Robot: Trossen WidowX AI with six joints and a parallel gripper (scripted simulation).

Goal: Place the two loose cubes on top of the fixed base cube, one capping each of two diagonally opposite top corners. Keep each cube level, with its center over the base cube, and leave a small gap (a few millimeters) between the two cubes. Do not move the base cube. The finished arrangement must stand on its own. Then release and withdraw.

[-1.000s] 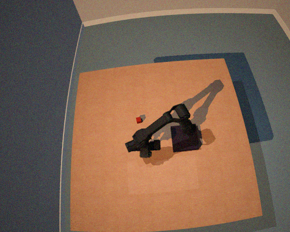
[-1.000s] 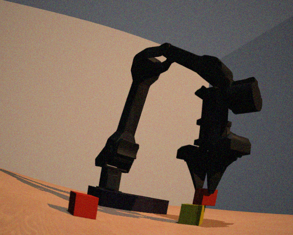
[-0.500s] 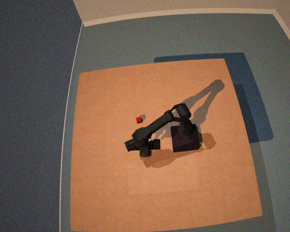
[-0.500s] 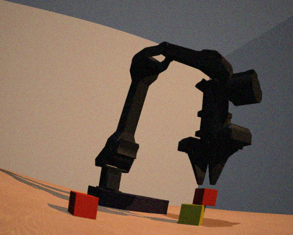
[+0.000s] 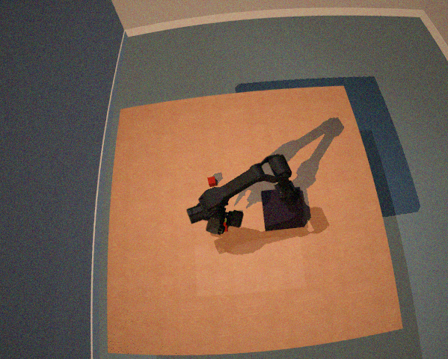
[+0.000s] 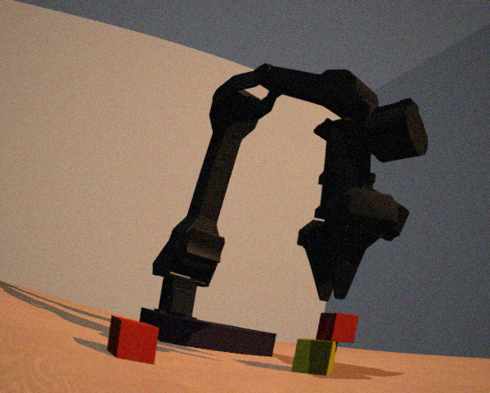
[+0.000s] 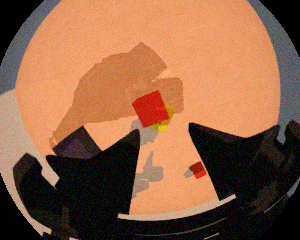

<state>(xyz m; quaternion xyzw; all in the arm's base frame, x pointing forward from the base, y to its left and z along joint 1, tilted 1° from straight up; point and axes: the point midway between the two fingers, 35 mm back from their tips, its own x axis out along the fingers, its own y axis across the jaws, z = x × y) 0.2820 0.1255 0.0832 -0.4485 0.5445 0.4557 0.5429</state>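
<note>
Now: the yellow-green base cube 1 cm behind my gripper tip and 7 cm below it.
</note>
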